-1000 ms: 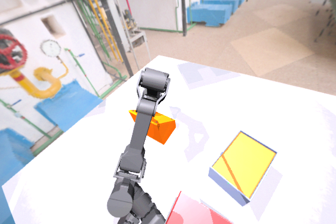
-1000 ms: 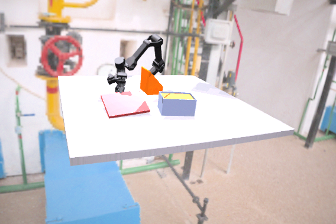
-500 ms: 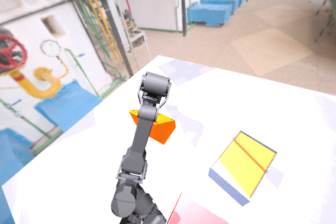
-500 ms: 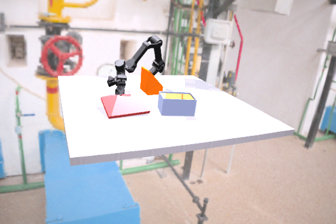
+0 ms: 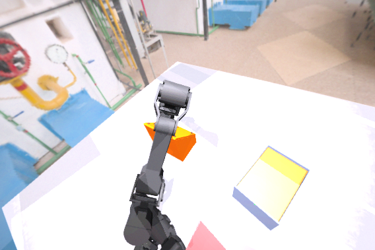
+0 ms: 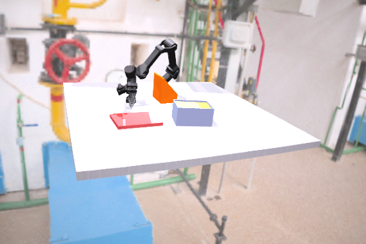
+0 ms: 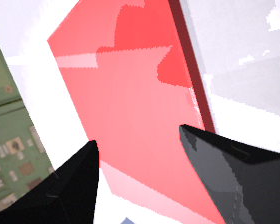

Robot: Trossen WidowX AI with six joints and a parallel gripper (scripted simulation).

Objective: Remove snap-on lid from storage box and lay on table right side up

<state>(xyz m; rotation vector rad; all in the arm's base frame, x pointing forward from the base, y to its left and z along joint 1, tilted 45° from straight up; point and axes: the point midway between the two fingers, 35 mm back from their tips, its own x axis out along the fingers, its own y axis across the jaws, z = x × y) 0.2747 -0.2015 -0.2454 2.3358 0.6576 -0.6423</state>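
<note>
Now: gripper tip 80 mm short of the red lid and 50 mm above it. The rest, counted from my gripper tip: storage box: 150 mm ahead, 310 mm to the left, 10 mm below.
</note>
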